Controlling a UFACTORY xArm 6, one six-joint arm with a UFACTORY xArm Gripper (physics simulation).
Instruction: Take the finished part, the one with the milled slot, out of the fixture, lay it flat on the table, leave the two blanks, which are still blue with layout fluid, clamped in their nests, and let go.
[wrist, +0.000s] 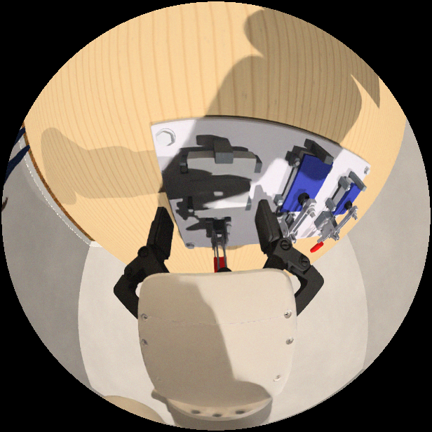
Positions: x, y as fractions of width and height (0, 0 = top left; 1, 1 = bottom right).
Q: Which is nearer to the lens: the finished part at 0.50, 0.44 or the blue blank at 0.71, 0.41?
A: The finished part.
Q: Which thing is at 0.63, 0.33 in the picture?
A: A white fixture plate.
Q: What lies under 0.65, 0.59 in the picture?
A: The gripper.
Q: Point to a grey clamp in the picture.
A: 0.51, 0.52
